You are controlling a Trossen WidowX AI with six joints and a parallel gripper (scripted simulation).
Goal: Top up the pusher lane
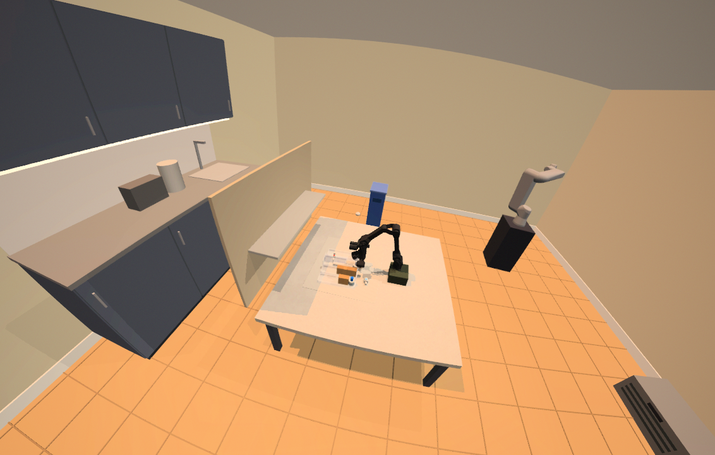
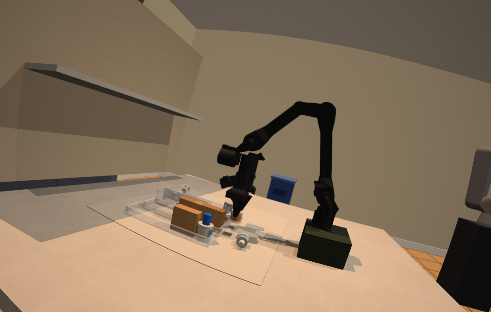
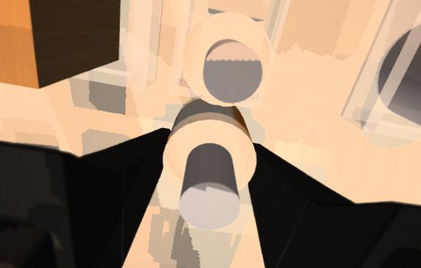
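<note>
Now: the grey jar 7 cm ahead of my gripper tip, 12 cm to the right of it and 2 cm below it. Also, from my gripper tip: shelf: 55 cm ahead, 2 cm to the left, 32 cm above.
</note>
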